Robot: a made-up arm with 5 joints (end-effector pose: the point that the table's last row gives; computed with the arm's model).
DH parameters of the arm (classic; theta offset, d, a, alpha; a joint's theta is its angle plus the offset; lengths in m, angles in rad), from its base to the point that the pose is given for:
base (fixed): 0 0 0 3.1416
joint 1: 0 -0.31 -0.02 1.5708
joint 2: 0 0.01 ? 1.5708
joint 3: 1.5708 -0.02 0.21 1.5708
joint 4: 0 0.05 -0.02 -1.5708
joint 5: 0.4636 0 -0.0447 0
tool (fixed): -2.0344 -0.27 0 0
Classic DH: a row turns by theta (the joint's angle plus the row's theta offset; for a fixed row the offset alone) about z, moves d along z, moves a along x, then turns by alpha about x.
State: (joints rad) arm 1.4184 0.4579 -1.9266 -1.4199 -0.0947
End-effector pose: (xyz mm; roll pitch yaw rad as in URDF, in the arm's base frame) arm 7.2 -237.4 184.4 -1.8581 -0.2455 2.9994
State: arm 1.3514 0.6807 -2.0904 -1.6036 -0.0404
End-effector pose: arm 30.7 -232.2 168.6 -2.2248 -0.3500 2.9686
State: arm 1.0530 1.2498 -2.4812 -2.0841 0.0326
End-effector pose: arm 84.6 -222.9 61.9 -3.1213 -0.8471 -3.0589
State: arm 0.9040 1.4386 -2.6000 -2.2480 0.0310
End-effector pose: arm 88.4 -206.5 10.7 2.7634 -1.0270 -2.7451
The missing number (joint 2, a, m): 0.37
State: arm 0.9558 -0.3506 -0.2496 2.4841 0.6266
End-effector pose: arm 569.4 -143.3 660.0 2.8771 -0.6026 -1.8646
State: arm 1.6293 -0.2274 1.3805 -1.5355 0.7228
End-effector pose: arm 63.9 -418.6 417.9 -1.8106 0.6652 -0.4019
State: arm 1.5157 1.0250 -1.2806 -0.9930 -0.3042
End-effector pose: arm -56.1 -61.0 -37.3 -1.9853 -0.0309 -2.8080
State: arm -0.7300 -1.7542 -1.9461 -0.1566 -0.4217
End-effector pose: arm 177.9 56.6 800.7 1.6241 0.7900 -0.7457
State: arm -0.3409 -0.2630 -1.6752 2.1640 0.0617
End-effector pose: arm 750.2 148.7 604.4 2.4253 -0.0134 -1.3773
